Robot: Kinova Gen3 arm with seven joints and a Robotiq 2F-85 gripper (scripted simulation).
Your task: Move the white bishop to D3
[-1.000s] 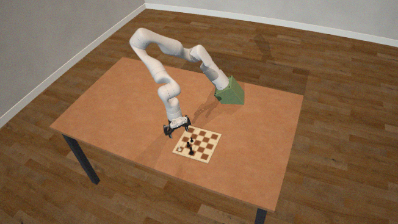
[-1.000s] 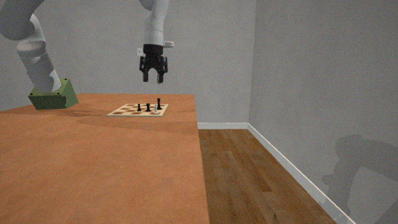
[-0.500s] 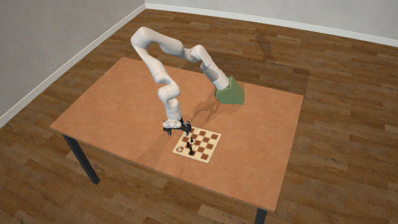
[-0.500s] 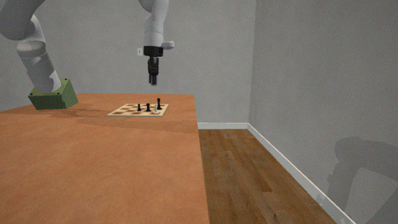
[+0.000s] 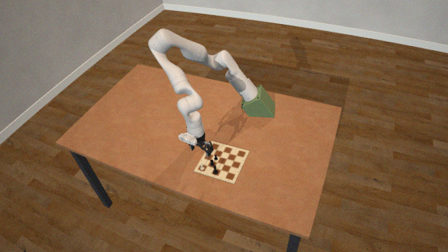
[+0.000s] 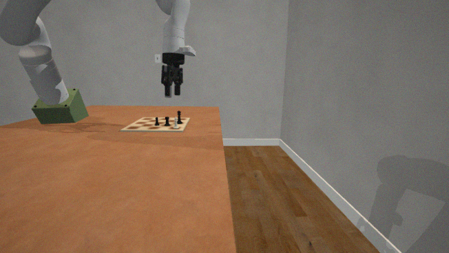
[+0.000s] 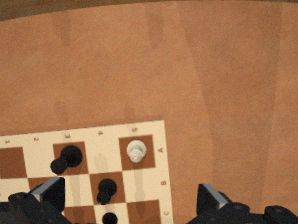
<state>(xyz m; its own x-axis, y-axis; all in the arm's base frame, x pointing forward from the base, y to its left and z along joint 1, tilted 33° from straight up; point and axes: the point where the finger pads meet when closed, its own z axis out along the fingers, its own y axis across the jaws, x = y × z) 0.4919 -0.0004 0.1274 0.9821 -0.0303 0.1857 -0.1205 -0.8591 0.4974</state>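
The white bishop lies 10 mm ahead of my hand and 100 mm below it. Also, from my hand: pawn: 70 mm behind, 40 mm to the left, 110 mm below; then chessboard: 70 mm behind, 70 mm to the left, 120 mm below.
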